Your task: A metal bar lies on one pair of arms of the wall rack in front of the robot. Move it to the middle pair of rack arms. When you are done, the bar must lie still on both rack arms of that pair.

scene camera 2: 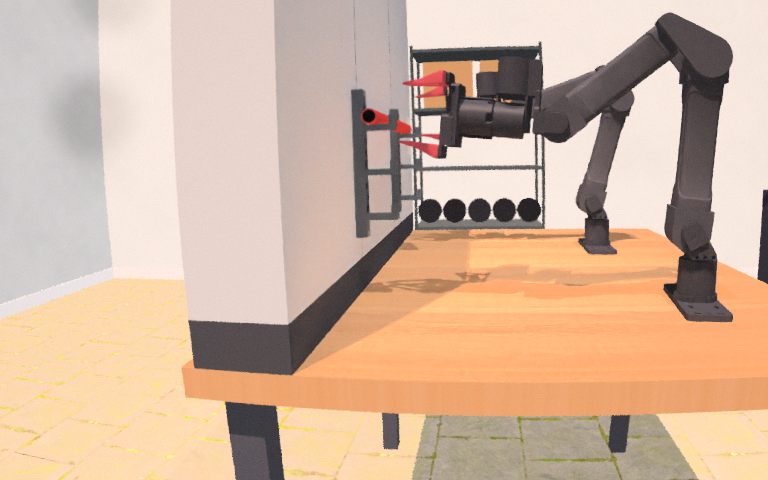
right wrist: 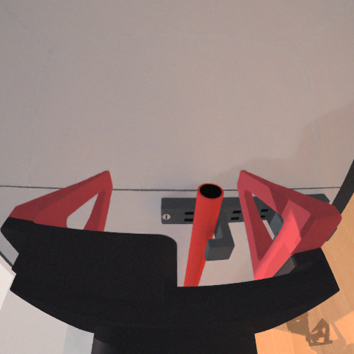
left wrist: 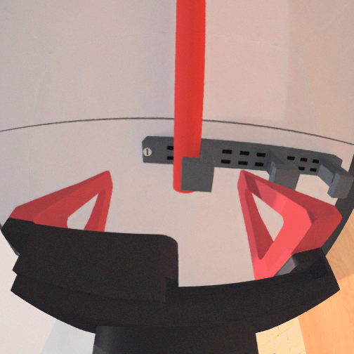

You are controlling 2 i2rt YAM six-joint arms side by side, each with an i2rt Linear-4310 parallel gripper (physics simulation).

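A red hollow bar [scene camera 2: 380, 117] [left wrist: 190, 75] [right wrist: 206, 220] lies on the top pair of arms of the grey wall rack [scene camera 2: 360, 169] [left wrist: 157, 150] [right wrist: 172, 207]. The middle rack arm [scene camera 2: 379, 171] [left wrist: 285, 176] is bare below it. My left gripper [scene camera 2: 402, 113] [left wrist: 174, 177] is open and empty in front of the wall; in its wrist view one bar end shows between and beyond the fingertips. My right gripper [scene camera 2: 419, 115] [right wrist: 174, 177] is open and empty near the other bar end, which shows right of centre between its fingers. The gripper body hides part of the bar there.
The white wall [scene camera 2: 232, 169] with a dark base strip [scene camera 2: 240, 345] stands on the wooden table [scene camera 2: 509, 350], behind the rack. The bottom rack arm [scene camera 2: 380, 216] [left wrist: 342, 181] sticks out below the middle one. A shelf unit [scene camera 2: 542, 141] with dark round things stands in the background.
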